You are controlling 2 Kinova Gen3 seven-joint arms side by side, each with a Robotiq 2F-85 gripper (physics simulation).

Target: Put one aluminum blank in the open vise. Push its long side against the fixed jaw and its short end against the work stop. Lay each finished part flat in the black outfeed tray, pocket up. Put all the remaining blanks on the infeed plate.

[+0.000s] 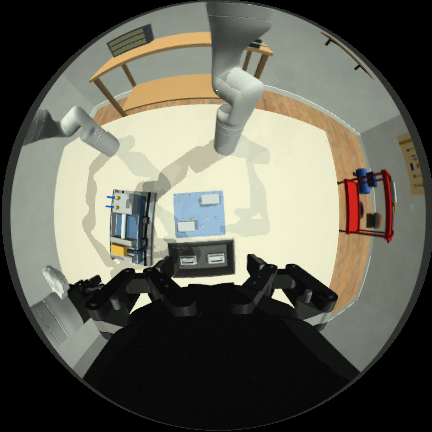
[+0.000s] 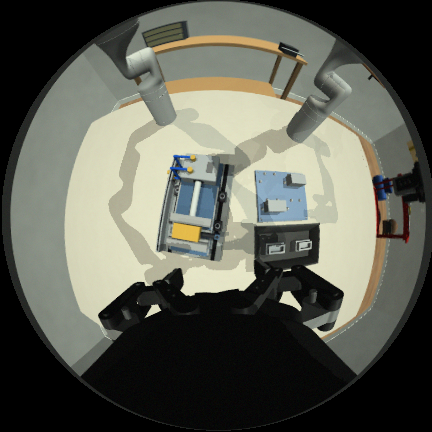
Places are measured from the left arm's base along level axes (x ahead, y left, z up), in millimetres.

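Where they show: left gripper, between the fingertips: (image 1: 209,263) (image 2: 398,192); right gripper, between the fingertips: (image 1: 110,278) (image 2: 217,272); left arm's base, origin of its link: (image 1: 224,145) (image 2: 295,133); right arm's base, origin of its link: (image 1: 112,148) (image 2: 165,118).
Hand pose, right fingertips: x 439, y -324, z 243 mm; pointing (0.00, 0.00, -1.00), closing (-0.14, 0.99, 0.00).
Things, the pixels of their centre, and the offset from my right fingertips. Level surfaces: height alone.
- vise, middle of its body: (image 2: 193,205) (image 1: 126,228) dx -107, dy -67, dz -193 mm
- yellow block, middle of its body: (image 2: 186,231) (image 1: 119,248) dx -38, dy -72, dz -145 mm
- blue infeed plate, middle of its body: (image 2: 282,195) (image 1: 198,213) dx -154, dy +216, dz -239 mm
- cream table, height of its surface: dz -243 mm
The vise (image 1: 126,200) (image 2: 192,219) has grey blocks, a blue bed, a pale cylinder and a yellow block (image 1: 119,250) (image 2: 186,232). I cannot tell whether a blank is in it. Two grey blanks, one (image 1: 210,199) (image 2: 296,180) at the back right and one (image 1: 186,226) (image 2: 275,205) at the front left, lie on the blue infeed plate (image 1: 195,212) (image 2: 269,188). Two pocketed parts, left (image 1: 188,260) (image 2: 275,248) and right (image 1: 216,258) (image 2: 303,245), lie pocket up in the black tray (image 1: 200,245) (image 2: 287,233). My left gripper (image 1: 209,263) and right gripper (image 2: 217,272) are open and empty, high above the table.
The cream table (image 1: 295,175) (image 2: 105,165) carries two grey arm bases at the back, left (image 1: 102,142) (image 2: 161,107) and right (image 1: 226,135) (image 2: 304,125). A wooden bench (image 1: 170,42) (image 2: 215,41) stands behind. A red cart (image 1: 352,206) stands at the right.
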